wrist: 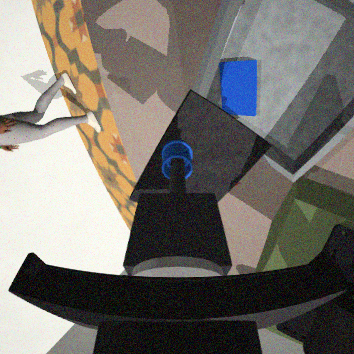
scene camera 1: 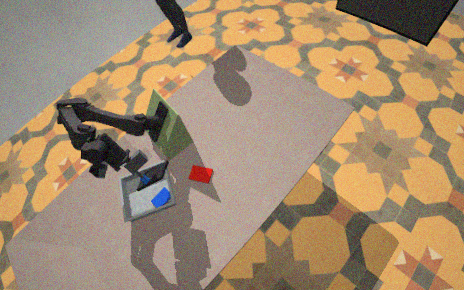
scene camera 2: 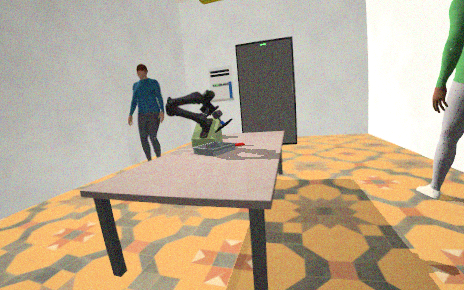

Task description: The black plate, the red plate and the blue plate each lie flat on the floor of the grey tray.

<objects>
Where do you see my suction cup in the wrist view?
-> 174,148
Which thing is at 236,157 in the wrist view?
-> A black plate.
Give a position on a grey tray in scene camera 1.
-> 136,204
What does the blue plate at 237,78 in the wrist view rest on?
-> A grey tray.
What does my suction cup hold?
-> A black plate.
</objects>
